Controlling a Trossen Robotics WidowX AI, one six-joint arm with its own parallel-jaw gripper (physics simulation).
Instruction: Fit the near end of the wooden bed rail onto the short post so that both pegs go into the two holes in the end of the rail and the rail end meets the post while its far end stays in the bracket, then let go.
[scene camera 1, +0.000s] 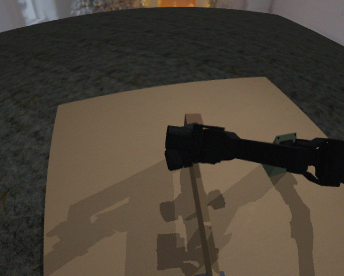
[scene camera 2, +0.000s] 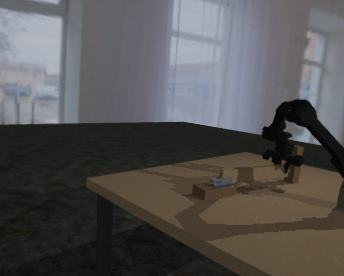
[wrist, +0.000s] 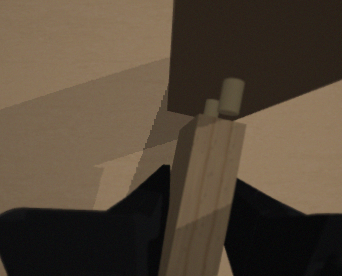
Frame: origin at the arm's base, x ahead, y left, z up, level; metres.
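Seen in the pictures: gripper, fingertip midpoint: (scene camera 1: 191, 161) (scene camera 2: 283, 172) (wrist: 189, 172).
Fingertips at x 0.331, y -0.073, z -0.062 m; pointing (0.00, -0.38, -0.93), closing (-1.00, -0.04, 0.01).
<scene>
Offsets run from my fingertips to a thing's top centre. "spot": to the spot under its first point. Level surfaces: height alone.
The wooden rail @[0.026 m ahead, 0.193 m left, 0.052 m up] (wrist: 202, 200) (scene camera 2: 264, 173) (scene camera 1: 200, 215) is held between the fingers of my gripper (wrist: 189, 172) (scene camera 2: 286, 167), which is shut on it close to its near end. The short post (wrist: 260, 45) (scene camera 2: 296, 175) (scene camera 1: 194, 119) stands just beyond that end. Two pale pegs show on the post in the wrist view: the larger peg @[spot: 0.008 m back, 0.033 m right, 0.043 m up] (wrist: 232, 96) is bare above the rail's end, and the smaller peg @[spot: 0.008 m back, 0.036 m right, 0.011 m up] (wrist: 211, 107) is partly hidden behind the end's top edge. The holes are hidden. The grey-blue bracket @[0.057 m ahead, 0.405 m left, 0.019 m up] (scene camera 2: 221, 181) (scene camera 1: 222, 273) is at the far end; how the rail sits in it is unclear.
A brown block @[0.062 m ahead, 0.435 m left, 0.010 m down] (scene camera 2: 214, 191) carries the bracket on the wooden table @[0.051 m down] (scene camera 2: 150, 190) (scene camera 1: 100, 130). The green arm base (scene camera 1: 286, 140) (scene camera 2: 341, 198) stands to the right. The arm reaches over the table from there, and its shadows fall across the top.
</scene>
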